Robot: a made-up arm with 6 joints.
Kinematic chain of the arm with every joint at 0, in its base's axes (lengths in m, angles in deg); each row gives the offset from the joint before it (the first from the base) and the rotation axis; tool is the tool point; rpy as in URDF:
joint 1: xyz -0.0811 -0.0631 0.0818 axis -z
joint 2: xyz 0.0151 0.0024 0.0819 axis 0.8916 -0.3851 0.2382
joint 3: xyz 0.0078 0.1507 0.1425 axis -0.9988 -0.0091 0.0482
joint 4: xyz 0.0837 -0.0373 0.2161 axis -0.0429 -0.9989 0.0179
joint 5: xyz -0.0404 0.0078 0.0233 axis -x
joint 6: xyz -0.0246 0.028 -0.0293 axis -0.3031 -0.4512 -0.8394
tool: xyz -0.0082 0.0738 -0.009 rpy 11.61 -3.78 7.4
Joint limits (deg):
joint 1: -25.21..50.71
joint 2: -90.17..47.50
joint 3: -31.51..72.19
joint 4: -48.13..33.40
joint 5: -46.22..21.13
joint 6: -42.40..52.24
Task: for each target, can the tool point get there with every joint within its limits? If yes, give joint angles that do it. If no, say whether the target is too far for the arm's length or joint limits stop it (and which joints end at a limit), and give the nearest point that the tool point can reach.
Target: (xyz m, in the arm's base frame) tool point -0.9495 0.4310 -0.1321
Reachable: no: too far | nearest point -0.2165 0.3772 0.0598 | short by 0.760 m
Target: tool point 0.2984 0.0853 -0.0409
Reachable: yes | joints 43.78 -67.36 39.35 -17.23 -6.60 8.81
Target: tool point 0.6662 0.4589 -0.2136
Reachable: no: too far | nearest point 0.3542 0.2410 -0.0559 | short by 0.412 m
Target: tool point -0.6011 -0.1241 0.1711
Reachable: no: joint limits stop it (at a limit: joint 1, joint 2, joint 3, joint 5, joint 6) | nearest point -0.3384 -0.1311 0.4529 | short by 0.385 m
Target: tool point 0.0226 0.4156 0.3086
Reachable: yes | joints -3.74 -31.54 29.41 -28.75 -14.67 -30.37
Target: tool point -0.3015 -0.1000 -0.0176
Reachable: no: joint limits stop it (at a limit: joint 1, joint 2, joint 3, joint 4) | nearest point -0.1031 0.1113 -0.1390 | short by 0.314 m
